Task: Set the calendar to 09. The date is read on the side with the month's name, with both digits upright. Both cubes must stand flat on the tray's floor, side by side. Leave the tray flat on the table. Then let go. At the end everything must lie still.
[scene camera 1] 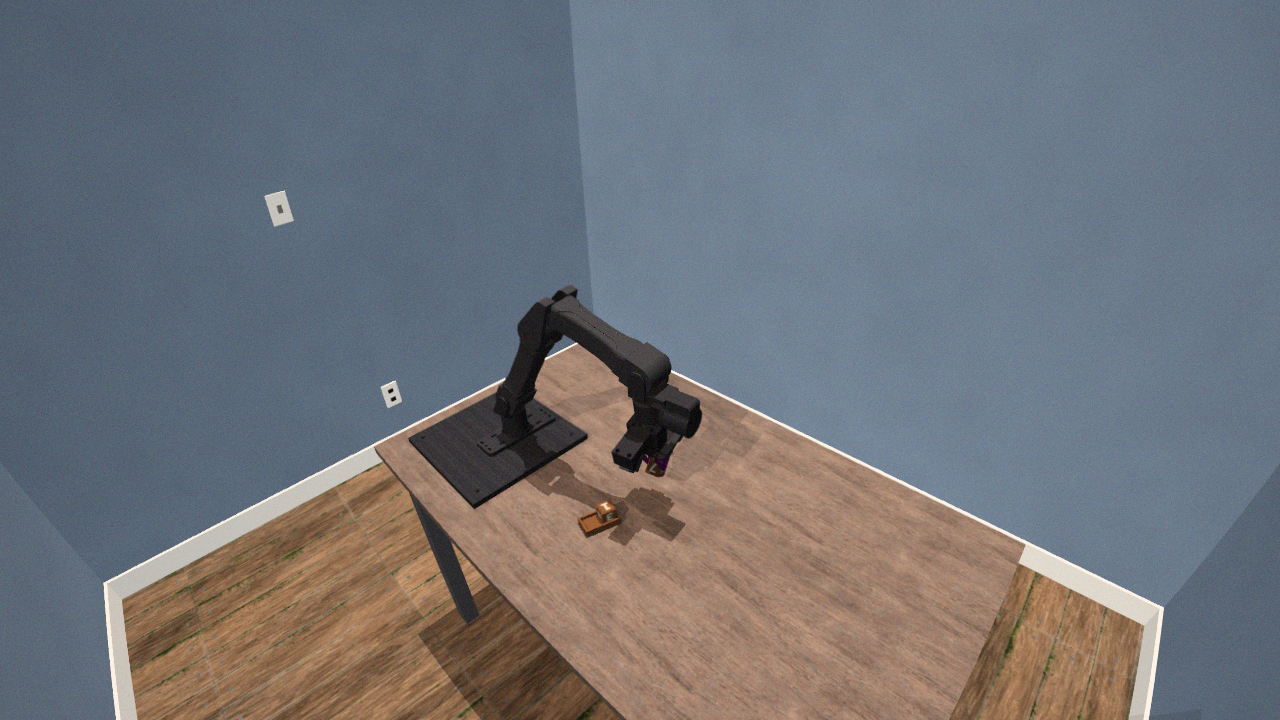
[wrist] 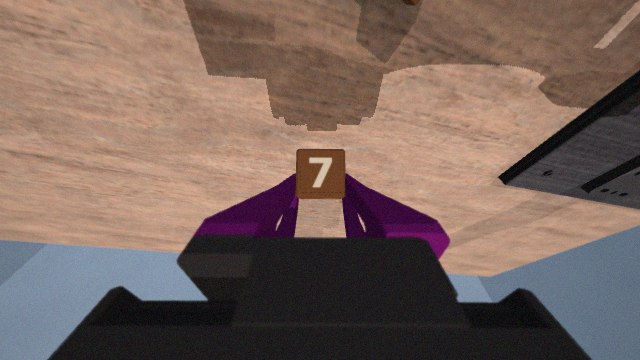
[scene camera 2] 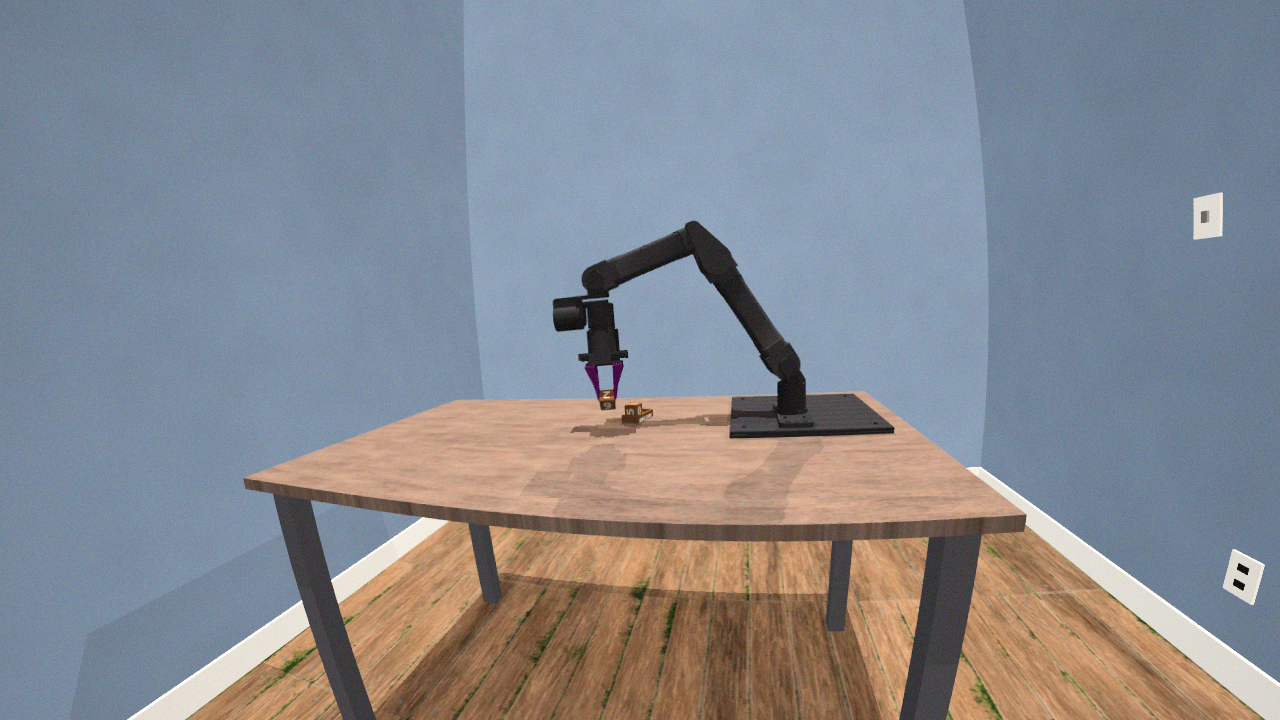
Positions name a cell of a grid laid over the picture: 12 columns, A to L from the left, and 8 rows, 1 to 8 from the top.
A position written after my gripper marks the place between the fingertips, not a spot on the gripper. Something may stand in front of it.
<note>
In view: my gripper (scene camera 2: F5) and a cube (wrist: G4).
My gripper also shows in the wrist view (wrist: G5).
</note>
